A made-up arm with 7 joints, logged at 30 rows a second.
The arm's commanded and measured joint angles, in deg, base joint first. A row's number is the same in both.
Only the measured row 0 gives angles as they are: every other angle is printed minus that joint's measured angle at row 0.
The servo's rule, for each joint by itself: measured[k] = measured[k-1] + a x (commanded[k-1-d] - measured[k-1]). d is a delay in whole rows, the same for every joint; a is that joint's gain. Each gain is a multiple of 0.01, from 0.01 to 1. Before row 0 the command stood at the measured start. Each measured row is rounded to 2 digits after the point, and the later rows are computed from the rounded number. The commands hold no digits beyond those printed.
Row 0, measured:
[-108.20, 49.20, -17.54, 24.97, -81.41, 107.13, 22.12]
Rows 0 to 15, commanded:
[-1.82, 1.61, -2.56, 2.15, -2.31, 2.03, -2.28]
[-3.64, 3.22, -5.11, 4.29, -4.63, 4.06, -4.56]
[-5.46, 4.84, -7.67, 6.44, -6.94, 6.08, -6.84]
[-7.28, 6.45, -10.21, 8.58, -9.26, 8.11, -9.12]
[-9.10, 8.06, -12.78, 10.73, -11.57, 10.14, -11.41]
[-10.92, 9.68, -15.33, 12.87, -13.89, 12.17, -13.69]
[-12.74, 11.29, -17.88, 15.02, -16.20, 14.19, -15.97]
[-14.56, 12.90, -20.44, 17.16, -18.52, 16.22, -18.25]
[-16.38, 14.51, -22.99, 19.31, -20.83, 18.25, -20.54]
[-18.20, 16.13, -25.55, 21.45, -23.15, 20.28, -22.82]
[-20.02, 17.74, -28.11, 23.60, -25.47, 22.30, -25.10]
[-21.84, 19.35, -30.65, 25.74, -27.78, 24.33, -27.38]
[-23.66, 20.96, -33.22, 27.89, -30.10, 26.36, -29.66]
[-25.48, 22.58, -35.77, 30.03, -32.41, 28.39, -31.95]
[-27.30, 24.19, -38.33, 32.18, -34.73, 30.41, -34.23]
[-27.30, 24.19, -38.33, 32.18, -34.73, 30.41, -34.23]
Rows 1 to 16, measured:
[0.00, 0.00, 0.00, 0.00, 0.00, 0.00, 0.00]
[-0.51, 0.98, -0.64, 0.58, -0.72, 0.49, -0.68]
[-1.39, 2.35, -1.76, 1.58, -1.93, 1.35, -1.84]
[-2.53, 3.87, -3.24, 2.89, -3.48, 2.49, -3.34]
[-3.86, 5.44, -4.98, 4.43, -5.27, 3.84, -5.07]
[-5.33, 7.04, -6.93, 6.13, -7.22, 5.35, -6.97]
[-6.90, 8.65, -9.03, 7.95, -9.29, 6.99, -8.99]
[-8.54, 10.26, -11.24, 9.86, -11.43, 8.72, -11.08]
[-10.23, 11.87, -13.54, 11.83, -13.63, 10.52, -13.23]
[-11.95, 13.48, -15.90, 13.85, -15.86, 12.38, -15.42]
[-13.70, 15.10, -18.31, 15.90, -18.12, 14.28, -17.64]
[-15.47, 16.71, -20.76, 17.98, -20.40, 16.20, -19.88]
[-17.25, 18.32, -23.23, 20.08, -22.69, 18.15, -22.13]
[-19.04, 19.93, -25.73, 22.19, -24.99, 20.12, -24.39]
[-20.84, 21.55, -28.24, 24.31, -27.29, 22.10, -26.66]
[-22.65, 23.16, -30.76, 26.43, -29.60, 24.09, -28.93]
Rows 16 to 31, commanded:
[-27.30, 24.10, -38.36, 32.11, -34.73, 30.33, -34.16]
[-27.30, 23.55, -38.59, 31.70, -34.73, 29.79, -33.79]
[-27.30, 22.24, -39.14, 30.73, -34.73, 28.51, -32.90]
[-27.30, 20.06, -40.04, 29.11, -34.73, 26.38, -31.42]
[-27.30, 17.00, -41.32, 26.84, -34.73, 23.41, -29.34]
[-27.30, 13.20, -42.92, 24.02, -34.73, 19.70, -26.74]
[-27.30, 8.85, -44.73, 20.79, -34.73, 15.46, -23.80]
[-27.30, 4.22, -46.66, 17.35, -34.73, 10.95, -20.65]
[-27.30, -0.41, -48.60, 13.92, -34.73, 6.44, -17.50]
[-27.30, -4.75, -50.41, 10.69, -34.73, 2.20, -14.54]
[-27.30, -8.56, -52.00, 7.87, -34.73, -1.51, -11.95]
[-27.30, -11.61, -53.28, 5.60, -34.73, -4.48, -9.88]
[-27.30, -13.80, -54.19, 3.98, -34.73, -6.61, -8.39]
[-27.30, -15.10, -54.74, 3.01, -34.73, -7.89, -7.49]
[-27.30, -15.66, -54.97, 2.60, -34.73, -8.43, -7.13]
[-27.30, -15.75, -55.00, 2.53, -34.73, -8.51, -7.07]
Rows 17 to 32, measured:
[-23.95, 23.79, -32.65, 27.98, -31.19, 25.61, -30.52]
[-24.89, 23.98, -34.08, 29.10, -32.29, 26.74, -31.61]
[-25.56, 23.72, -35.21, 29.80, -33.05, 27.47, -32.26]
[-26.05, 22.82, -36.19, 30.05, -33.57, 27.72, -32.45]
[-26.40, 21.14, -37.15, 29.80, -33.93, 27.40, -32.14]
[-26.65, 18.61, -38.19, 29.00, -34.18, 26.44, -31.30]
[-26.83, 15.31, -39.37, 27.66, -34.35, 24.82, -29.93]
[-26.96, 11.37, -40.71, 25.81, -34.47, 22.57, -28.09]
[-27.06, 7.01, -42.20, 23.53, -34.55, 19.78, -25.86]
[-27.13, 2.48, -43.80, 20.94, -34.61, 16.58, -23.35]
[-27.18, -1.93, -45.45, 18.17, -34.65, 13.13, -20.71]
[-27.21, -5.97, -47.09, 15.39, -34.67, 9.62, -18.08]
[-27.24, -9.41, -48.64, 12.75, -34.69, 6.24, -15.62]
[-27.26, -12.09, -50.03, 10.38, -34.70, 3.16, -13.45]
[-27.27, -13.93, -51.21, 8.39, -34.71, 0.51, -11.66]
[-27.28, -14.99, -52.15, 6.83, -34.72, -1.64, -10.30]

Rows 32 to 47, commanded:
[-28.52, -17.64, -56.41, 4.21, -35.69, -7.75, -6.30]
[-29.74, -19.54, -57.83, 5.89, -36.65, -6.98, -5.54]
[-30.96, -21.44, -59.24, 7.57, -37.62, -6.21, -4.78]
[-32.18, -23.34, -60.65, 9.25, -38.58, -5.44, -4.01]
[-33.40, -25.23, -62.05, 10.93, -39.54, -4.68, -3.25]
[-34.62, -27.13, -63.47, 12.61, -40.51, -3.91, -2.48]
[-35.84, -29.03, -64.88, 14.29, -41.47, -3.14, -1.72]
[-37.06, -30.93, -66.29, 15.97, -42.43, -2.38, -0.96]
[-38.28, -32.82, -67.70, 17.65, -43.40, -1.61, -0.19]
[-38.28, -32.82, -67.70, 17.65, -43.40, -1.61, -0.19]
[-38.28, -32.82, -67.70, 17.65, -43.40, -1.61, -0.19]
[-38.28, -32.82, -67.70, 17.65, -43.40, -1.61, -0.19]
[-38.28, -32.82, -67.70, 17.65, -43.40, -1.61, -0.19]
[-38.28, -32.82, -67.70, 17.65, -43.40, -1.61, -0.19]
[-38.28, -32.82, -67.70, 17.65, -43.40, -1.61, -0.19]
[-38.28, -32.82, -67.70, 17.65, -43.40, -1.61, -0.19]
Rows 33 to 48, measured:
[-27.29, -15.45, -52.86, 5.67, -34.72, -3.29, -9.33]
[-27.63, -16.79, -53.75, 5.28, -35.02, -4.36, -8.42]
[-28.22, -18.47, -54.77, 5.44, -35.53, -4.99, -7.56]
[-28.99, -20.28, -55.89, 6.02, -36.18, -5.28, -6.73]
[-29.88, -22.15, -57.08, 6.89, -36.92, -5.32, -5.91]
[-30.87, -24.03, -58.32, 7.98, -37.73, -5.17, -5.11]
[-31.92, -25.92, -59.61, 9.23, -38.59, -4.87, -4.32]
[-33.02, -27.82, -60.93, 10.60, -39.48, -4.45, -3.54]
[-34.15, -29.72, -62.27, 12.05, -40.39, -3.95, -2.77]
[-35.31, -31.61, -63.63, 13.56, -41.32, -3.39, -2.00]
[-36.14, -32.35, -64.65, 14.66, -41.96, -2.96, -1.46]
[-36.74, -32.64, -65.41, 15.47, -42.41, -2.64, -1.08]
[-37.17, -32.75, -65.98, 16.06, -42.72, -2.39, -0.81]
[-37.48, -32.79, -66.41, 16.49, -42.93, -2.20, -0.62]
[-37.70, -32.81, -66.73, 16.80, -43.08, -2.06, -0.49]
[-37.86, -32.82, -66.97, 17.03, -43.18, -1.95, -0.40]

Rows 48 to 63, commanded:
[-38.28, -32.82, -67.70, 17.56, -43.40, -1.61, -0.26]
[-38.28, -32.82, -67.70, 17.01, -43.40, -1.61, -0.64]
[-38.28, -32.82, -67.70, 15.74, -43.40, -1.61, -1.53]
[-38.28, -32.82, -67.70, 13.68, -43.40, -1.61, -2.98]
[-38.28, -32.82, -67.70, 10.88, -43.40, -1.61, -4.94]
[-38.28, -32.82, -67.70, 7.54, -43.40, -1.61, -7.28]
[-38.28, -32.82, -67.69, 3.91, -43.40, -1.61, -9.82]
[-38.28, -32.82, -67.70, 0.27, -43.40, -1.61, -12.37]
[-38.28, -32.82, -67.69, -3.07, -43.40, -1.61, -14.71]
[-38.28, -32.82, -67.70, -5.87, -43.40, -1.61, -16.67]
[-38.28, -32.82, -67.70, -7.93, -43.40, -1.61, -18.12]
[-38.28, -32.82, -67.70, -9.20, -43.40, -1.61, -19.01]
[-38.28, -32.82, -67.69, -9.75, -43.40, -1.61, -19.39]
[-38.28, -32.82, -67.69, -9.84, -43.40, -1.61, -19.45]
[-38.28, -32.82, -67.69, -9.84, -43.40, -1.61, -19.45]
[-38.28, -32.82, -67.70, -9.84, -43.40, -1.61, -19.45]
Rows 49 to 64, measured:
[-37.98, -32.82, -67.15, 17.20, -43.25, -1.87, -0.34]
[-38.06, -32.82, -67.29, 17.30, -43.30, -1.81, -0.32]
[-38.12, -32.82, -67.39, 17.22, -43.33, -1.76, -0.42]
[-38.16, -32.82, -67.47, 16.82, -43.35, -1.72, -0.75]
[-38.19, -32.82, -67.53, 15.97, -43.37, -1.69, -1.42]
[-38.22, -32.82, -67.57, 14.60, -43.38, -1.67, -2.48]
[-38.24, -32.82, -67.60, 12.69, -43.39, -1.66, -3.92]
[-38.25, -32.82, -67.62, 10.32, -43.39, -1.65, -5.69]
[-38.26, -32.82, -67.64, 7.61, -43.39, -1.64, -7.69]
[-38.27, -32.82, -67.65, 4.73, -43.39, -1.63, -9.80]
[-38.27, -32.82, -67.66, 1.87, -43.39, -1.63, -11.86]
[-38.27, -32.82, -67.67, -0.78, -43.39, -1.63, -13.74]
[-38.27, -32.82, -67.68, -3.05, -43.39, -1.63, -15.32]
[-38.27, -32.82, -67.68, -4.86, -43.39, -1.63, -16.54]
[-38.27, -32.82, -67.68, -6.20, -43.39, -1.63, -17.41]
[-38.27, -32.82, -67.68, -7.18, -43.39, -1.63, -18.02]

